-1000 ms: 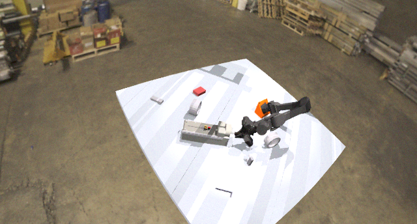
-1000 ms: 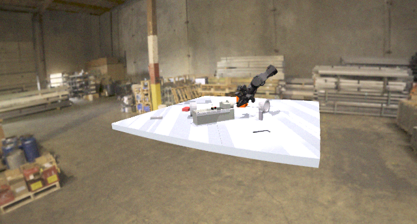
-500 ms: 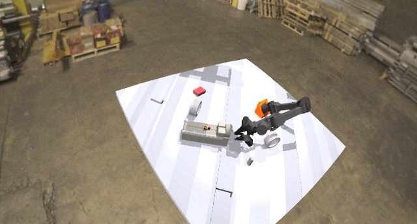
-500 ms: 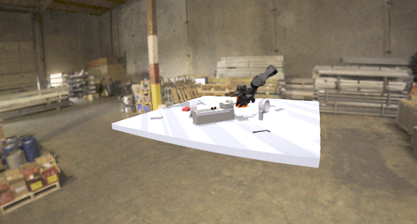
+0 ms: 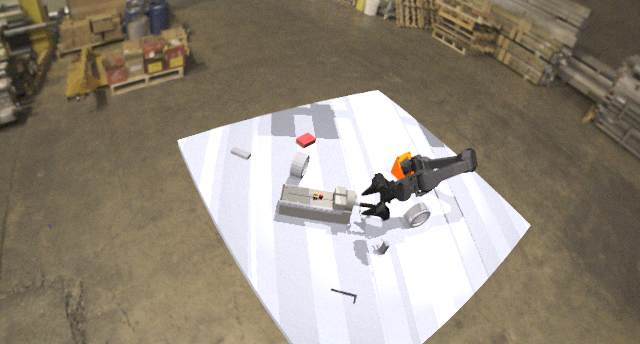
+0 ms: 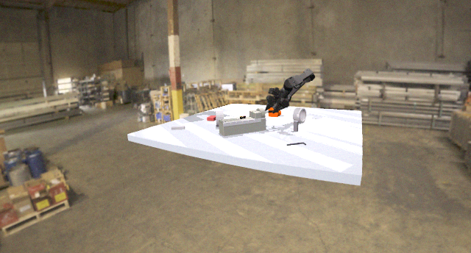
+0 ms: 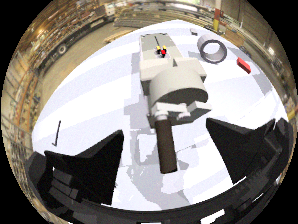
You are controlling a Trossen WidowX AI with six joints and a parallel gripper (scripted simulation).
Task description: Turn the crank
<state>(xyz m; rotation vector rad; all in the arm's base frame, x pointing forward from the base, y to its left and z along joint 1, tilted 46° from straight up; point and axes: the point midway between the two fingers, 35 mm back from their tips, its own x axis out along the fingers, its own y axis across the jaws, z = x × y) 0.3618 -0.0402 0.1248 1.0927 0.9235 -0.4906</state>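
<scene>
The dark crank handle lies 10 mm behind my gripper tip and 20 mm to the left of it. From my gripper tip the other things lie so: hex key 260 mm ahead, 210 mm to the left, 100 mm below; red pointer 80 mm ahead, 120 mm to the right, 20 mm below; small clip 20 mm ahead, 160 mm to the left, 70 mm below.
</scene>
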